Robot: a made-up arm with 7 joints.
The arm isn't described. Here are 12 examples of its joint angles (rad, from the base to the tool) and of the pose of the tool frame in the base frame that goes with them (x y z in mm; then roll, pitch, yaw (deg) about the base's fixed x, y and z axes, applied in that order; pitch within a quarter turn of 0, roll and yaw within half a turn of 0).
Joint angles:
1: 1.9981 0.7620 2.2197 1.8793 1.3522 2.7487 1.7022
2: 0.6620 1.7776 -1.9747 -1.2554 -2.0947 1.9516 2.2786
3: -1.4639 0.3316 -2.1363 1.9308 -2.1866 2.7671 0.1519
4: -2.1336 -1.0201 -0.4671 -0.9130 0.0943 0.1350 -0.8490
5: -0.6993 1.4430 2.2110 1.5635 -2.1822 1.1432 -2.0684
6: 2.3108 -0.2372 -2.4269 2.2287 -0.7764 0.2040 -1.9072
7: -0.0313 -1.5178 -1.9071 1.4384 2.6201 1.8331 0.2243
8: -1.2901 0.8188 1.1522 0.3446 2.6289 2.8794 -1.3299
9: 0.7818 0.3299 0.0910 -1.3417 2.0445 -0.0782 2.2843
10: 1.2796 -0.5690 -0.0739 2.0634 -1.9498 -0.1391 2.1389
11: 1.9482 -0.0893 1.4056 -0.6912 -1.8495 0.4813 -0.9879
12: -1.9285 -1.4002 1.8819 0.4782 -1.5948 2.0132 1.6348
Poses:
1: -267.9 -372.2 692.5 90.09 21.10 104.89
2: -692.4 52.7 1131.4 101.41 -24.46 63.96
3: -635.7 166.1 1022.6 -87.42 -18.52 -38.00
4: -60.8 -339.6 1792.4 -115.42 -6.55 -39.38
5: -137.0 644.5 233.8 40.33 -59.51 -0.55
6: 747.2 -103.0 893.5 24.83 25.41 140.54
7: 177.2 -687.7 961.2 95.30 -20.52 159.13
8: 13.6 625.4 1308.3 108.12 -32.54 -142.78
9: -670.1 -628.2 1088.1 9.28 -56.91 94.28
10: 241.2 666.7 528.7 -141.70 -43.85 106.40
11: 675.3 88.3 1667.0 -127.66 -55.37 175.56
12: -359.6 -841.6 1168.7 108.58 3.44 -176.84
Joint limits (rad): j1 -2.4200..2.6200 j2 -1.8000..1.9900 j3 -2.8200..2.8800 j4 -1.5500..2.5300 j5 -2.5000..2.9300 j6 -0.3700..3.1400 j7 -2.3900..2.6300
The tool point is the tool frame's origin. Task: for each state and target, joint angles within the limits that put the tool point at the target. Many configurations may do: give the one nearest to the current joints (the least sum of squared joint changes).
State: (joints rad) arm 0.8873 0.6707 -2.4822 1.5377 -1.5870 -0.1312 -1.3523
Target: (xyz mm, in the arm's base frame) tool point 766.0 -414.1 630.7
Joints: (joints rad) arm 1.5929 0.8482 -2.0807 1.9359 -1.6447 -0.0233 -1.3496
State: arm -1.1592 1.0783 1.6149 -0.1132 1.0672 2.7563 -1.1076
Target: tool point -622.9 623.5 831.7
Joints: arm -0.9912 1.6567 1.4980 -0.2212 1.0678 2.6703 -1.1331
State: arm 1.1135 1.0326 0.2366 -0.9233 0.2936 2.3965 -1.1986
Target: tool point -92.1 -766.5 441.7
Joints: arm 1.1007 1.3035 0.1729 -0.8168 0.2746 2.1495 -1.2025
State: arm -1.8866 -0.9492 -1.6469 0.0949 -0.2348 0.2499 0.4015
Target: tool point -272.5 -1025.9 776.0
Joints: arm -2.2469 -1.5106 -1.9905 -0.4671 -0.3452 0.4502 0.4653
